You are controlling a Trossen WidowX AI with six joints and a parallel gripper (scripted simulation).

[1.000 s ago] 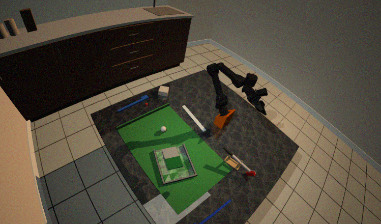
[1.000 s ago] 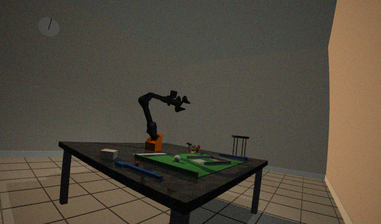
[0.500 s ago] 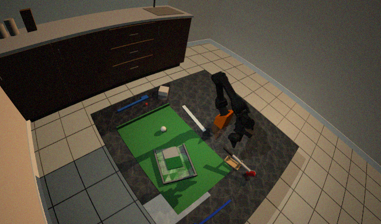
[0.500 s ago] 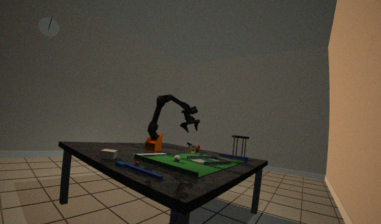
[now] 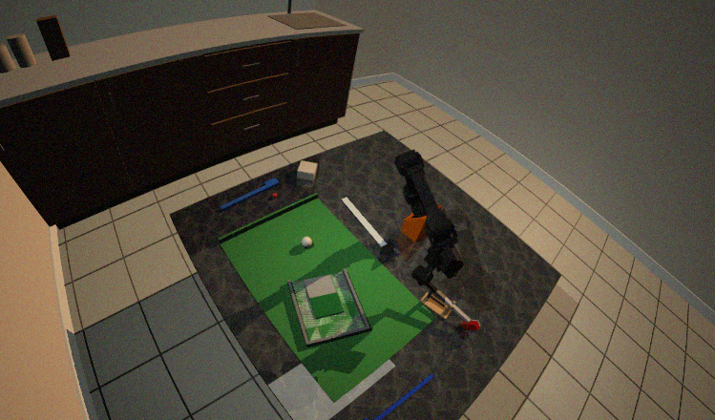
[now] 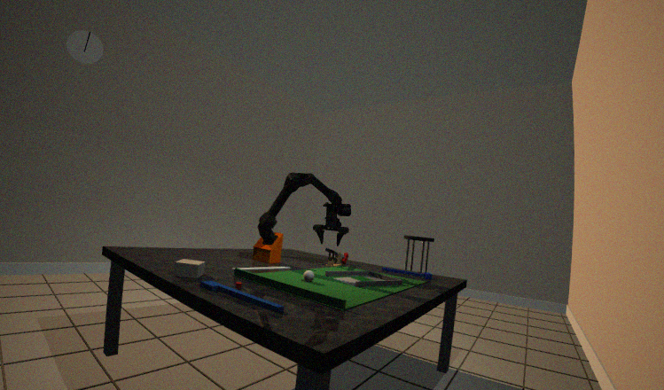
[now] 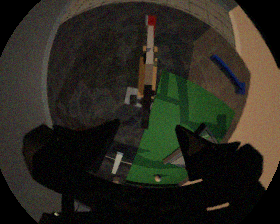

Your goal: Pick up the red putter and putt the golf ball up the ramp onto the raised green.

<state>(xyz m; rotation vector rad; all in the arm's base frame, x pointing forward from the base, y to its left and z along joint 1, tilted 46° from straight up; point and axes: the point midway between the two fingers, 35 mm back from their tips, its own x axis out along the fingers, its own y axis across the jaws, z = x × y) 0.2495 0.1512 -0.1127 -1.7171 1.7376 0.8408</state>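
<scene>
My gripper tip is now 120 mm past the white strip, 380 mm to the left of it and 120 mm above it. Also, from my gripper tip: white golf ball: 160 mm ahead, 430 mm to the right, 90 mm below; small wooden rack: 10 mm behind, 90 mm to the left, 80 mm below; red putter: 20 mm behind, 130 mm to the left, 60 mm below.
</scene>
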